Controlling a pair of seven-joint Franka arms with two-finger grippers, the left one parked.
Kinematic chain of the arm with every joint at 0, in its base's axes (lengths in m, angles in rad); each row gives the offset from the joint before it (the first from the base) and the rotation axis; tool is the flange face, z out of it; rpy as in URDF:
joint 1: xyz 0 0 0.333 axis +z
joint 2: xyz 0 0 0 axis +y
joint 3: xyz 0 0 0.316 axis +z
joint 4: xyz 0.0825 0 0 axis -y
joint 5: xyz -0.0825 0 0.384 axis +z
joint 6: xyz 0 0 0 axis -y
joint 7: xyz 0.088 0 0 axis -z
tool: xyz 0 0 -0.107 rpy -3.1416 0 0
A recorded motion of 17 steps. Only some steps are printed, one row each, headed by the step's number.
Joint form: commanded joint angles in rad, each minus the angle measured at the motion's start. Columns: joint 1, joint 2, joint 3, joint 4, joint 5, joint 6, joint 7.
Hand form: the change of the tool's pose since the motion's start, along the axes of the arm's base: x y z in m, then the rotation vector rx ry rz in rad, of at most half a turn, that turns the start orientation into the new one. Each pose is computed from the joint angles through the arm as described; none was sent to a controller.
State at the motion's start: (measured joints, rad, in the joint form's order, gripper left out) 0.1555 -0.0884 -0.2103 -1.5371 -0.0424 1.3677 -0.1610
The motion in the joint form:
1: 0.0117 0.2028 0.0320 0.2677 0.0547 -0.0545 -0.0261
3: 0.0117 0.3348 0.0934 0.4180 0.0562 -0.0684 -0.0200
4: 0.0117 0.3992 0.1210 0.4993 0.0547 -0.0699 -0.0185
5: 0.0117 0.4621 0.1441 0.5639 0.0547 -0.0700 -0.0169
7: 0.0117 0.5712 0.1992 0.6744 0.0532 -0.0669 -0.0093
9: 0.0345 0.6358 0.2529 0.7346 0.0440 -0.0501 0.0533
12: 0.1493 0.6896 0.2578 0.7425 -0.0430 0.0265 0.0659
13: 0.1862 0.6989 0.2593 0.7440 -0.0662 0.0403 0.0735
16: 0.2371 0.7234 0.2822 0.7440 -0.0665 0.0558 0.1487
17: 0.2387 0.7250 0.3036 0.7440 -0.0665 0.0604 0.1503
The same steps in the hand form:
1: 0.0560 0.0416 0.0090 0.0170 -0.0143 0.0777
3: 0.0912 0.0819 -0.0023 0.0102 -0.0179 0.1360
4: 0.1070 0.0995 -0.0060 0.0100 -0.0328 0.1631
5: 0.1225 0.1143 -0.0170 0.0135 -0.0338 0.1848
7: 0.1465 0.1447 -0.0389 0.0316 -0.0367 0.2285
9: 0.1563 0.1844 -0.0540 0.0485 -0.0472 0.2325
12: 0.1593 0.2579 -0.0806 -0.0247 -0.0891 0.3254
13: 0.1551 0.2816 -0.0850 -0.0437 -0.1002 0.3535
16: 0.1448 0.3268 -0.1008 -0.0310 -0.0939 0.3486
17: 0.1413 0.3366 -0.1012 -0.0168 -0.0944 0.3655

